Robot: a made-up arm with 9 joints. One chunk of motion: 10 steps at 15 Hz.
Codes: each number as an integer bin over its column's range. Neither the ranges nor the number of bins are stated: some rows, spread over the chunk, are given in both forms.
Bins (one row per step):
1: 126 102 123 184 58 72 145 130 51
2: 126 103 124 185 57 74 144 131 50
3: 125 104 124 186 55 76 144 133 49
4: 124 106 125 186 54 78 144 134 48
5: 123 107 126 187 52 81 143 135 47
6: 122 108 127 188 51 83 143 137 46
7: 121 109 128 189 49 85 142 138 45
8: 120 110 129 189 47 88 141 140 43
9: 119 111 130 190 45 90 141 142 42
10: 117 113 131 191 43 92 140 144 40
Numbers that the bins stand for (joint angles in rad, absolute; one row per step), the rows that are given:
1: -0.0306 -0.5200 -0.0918 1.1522 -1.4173 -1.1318 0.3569 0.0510 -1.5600
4: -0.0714 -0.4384 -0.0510 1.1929 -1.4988 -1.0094 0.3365 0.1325 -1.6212
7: -0.1325 -0.3773 0.0102 1.2541 -1.6008 -0.8667 0.2957 0.2141 -1.6824
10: -0.2141 -0.2957 0.0714 1.2949 -1.7231 -0.7239 0.2549 0.3365 -1.7843
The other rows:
2: -0.0306 -0.4996 -0.0714 1.1725 -1.4376 -1.0910 0.3365 0.0714 -1.5804
3: -0.0510 -0.4792 -0.0714 1.1929 -1.4784 -1.0502 0.3365 0.1122 -1.6008
5: -0.0918 -0.4180 -0.0306 1.2133 -1.5396 -0.9482 0.3161 0.1529 -1.6416
6: -0.1122 -0.3976 -0.0102 1.2337 -1.5600 -0.9075 0.3161 0.1937 -1.6620
8: -0.1529 -0.3569 0.0306 1.2541 -1.6416 -0.8055 0.2753 0.2549 -1.7231
9: -0.1733 -0.3365 0.0510 1.2745 -1.6824 -0.7647 0.2753 0.2957 -1.7435

